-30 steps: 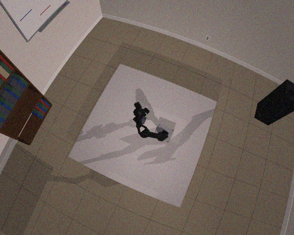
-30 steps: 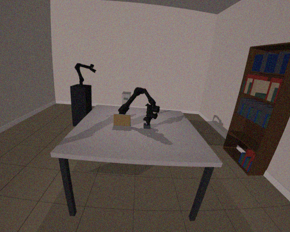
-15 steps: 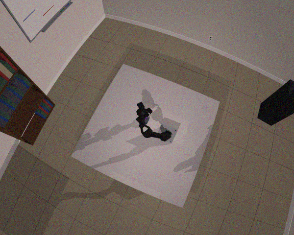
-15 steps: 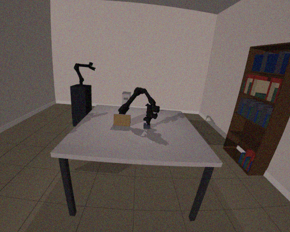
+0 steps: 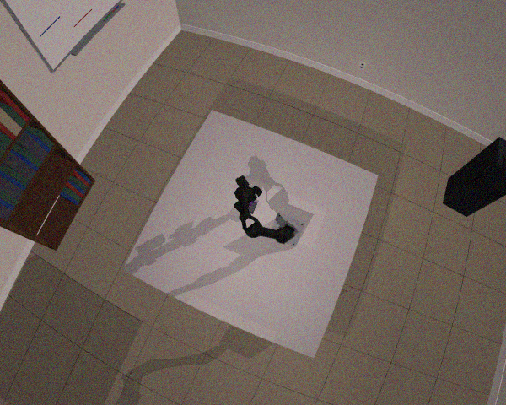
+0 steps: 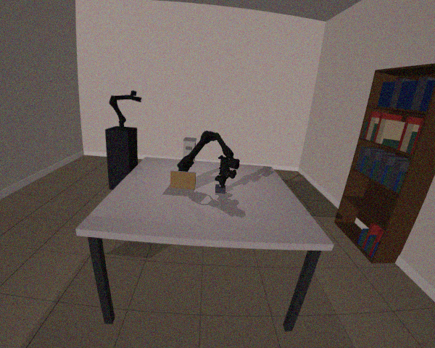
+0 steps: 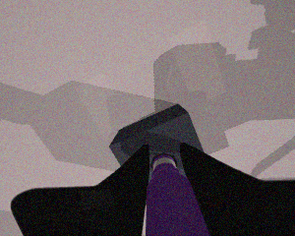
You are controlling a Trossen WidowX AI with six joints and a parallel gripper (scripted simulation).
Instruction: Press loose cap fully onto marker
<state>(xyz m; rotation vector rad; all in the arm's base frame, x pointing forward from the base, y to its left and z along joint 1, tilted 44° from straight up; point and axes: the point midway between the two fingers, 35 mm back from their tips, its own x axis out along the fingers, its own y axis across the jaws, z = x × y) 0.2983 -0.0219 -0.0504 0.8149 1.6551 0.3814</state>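
My gripper tip is 20 mm past the purple cap and 50 mm below it. Round my gripper tip: holder block 10 mm behind, 10 mm to the left, 20 mm below.
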